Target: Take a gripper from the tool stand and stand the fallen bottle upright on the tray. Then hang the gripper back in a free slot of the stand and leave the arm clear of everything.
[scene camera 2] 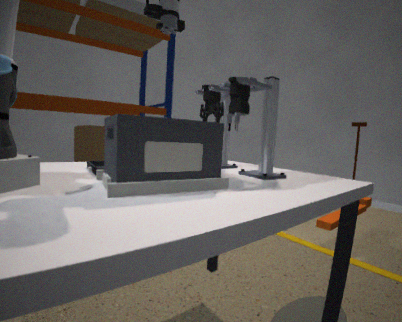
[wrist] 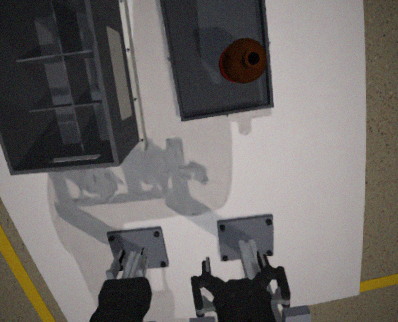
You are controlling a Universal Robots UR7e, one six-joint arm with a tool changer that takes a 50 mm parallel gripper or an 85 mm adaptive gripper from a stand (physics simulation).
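Frame: origin at the arm's base, x ahead, y left, z up, level; centimetres.
Seen in the pictures: hand, its tool point: [scene camera 2: 168,30].
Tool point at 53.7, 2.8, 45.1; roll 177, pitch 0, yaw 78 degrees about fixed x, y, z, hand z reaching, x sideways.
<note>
Offsets run from my tool point to a thing's top centre, as dx, dy, dz. "*": to the spot under its first point. Level surfaces: height alone.
The brown bottle @[-7.0, +11.0, -36.4] [wrist: 243,60] stands upright on the dark tray @[* +1.7, +6.0, -49.8] [wrist: 227,113], near its right side in the wrist view. The tray's edge also shows behind the grey box in the scene view. The arm's bare tool end is high at the top of the scene view, with no gripper attached. The parallel gripper [scene camera 2: 233,125] [wrist: 131,261] hangs in the tool stand [scene camera 2: 270,130] [wrist: 262,232] with its fingers apart and nothing between them. The adaptive gripper [scene camera 2: 212,119] [wrist: 234,267] hangs beside it, also open and empty. The arm's end is apart from both.
A grey divided box @[-14.4, -18.9, -34.9] [scene camera 2: 165,125] [wrist: 112,135] stands between the tray and the table's near edge in the scene view. In the wrist view it is left of the tray. A shelf rack [scene camera 2: 171,75] and a cardboard box [scene camera 2: 87,143] are behind the table @[dz -52.4] [scene camera 2: 150,225].
</note>
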